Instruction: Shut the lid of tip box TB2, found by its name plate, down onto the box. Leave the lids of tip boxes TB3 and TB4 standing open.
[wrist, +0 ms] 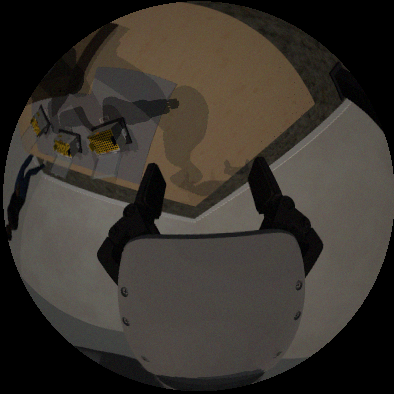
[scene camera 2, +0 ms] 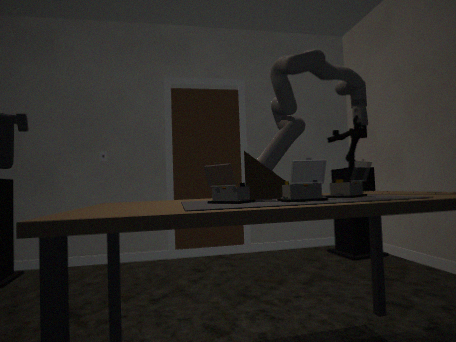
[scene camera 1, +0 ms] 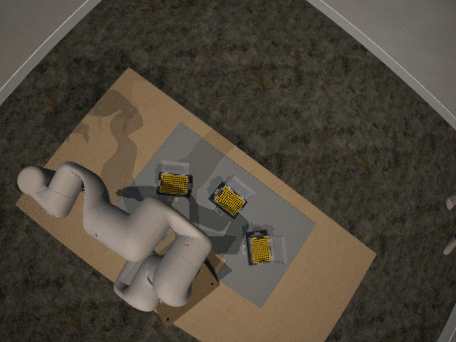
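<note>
You can see the gripper [wrist: 205, 169], and there's a grey mat as well: the mat [scene camera 1: 266, 210] is also there at [wrist: 139, 97] and at [scene camera 2: 189, 205].
</note>
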